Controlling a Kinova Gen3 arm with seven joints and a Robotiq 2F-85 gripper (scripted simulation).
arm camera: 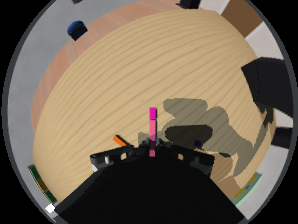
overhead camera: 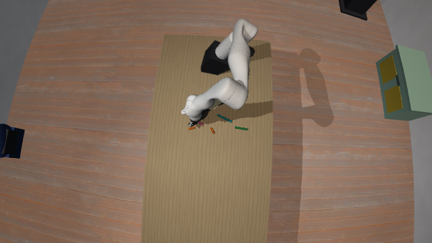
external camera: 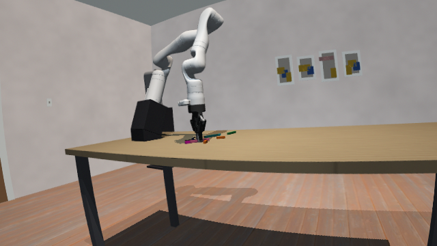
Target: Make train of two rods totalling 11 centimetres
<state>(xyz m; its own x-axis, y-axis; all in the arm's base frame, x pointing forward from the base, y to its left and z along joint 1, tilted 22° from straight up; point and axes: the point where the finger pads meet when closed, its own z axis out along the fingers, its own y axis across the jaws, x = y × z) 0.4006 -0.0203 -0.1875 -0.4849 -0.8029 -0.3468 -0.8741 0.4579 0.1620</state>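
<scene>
Now: the pink rod 2 cm below my hand. The rest, counted from my hand: magenta rod 3 cm behind, 5 cm to the right, 2 cm below; turquoise rod 4 cm behind, 17 cm to the left, 2 cm below; blue rod 8 cm behind, 5 cm to the left, 2 cm below.
</scene>
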